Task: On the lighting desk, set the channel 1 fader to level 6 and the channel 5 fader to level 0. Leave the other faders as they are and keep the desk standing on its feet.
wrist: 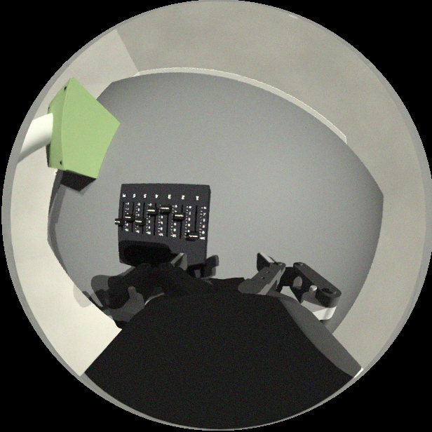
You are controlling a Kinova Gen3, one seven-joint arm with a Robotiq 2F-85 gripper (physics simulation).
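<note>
The black lighting desk (165, 188) lies left of centre, its labels upside down, M at left to 1 at right. The channel 1 fader (192, 235) is at the end of its slot farthest from the labels. The channel 5 fader (140, 221) is partway along its slot. The scale digits are too small to read surely. My gripper (221, 261) is open and empty; its left finger overlaps the desk's lower edge in this view, its right finger is to the right of the desk. Whether a finger touches the desk cannot be told.
The other fader knobs, such as channel 2 (178, 216), channel 3 (165, 209) and channel 4 (152, 212), stand close between these two. A green angular block (85, 130) on a white arm is at the upper left. A dark shadow falls on the desk's lower left part.
</note>
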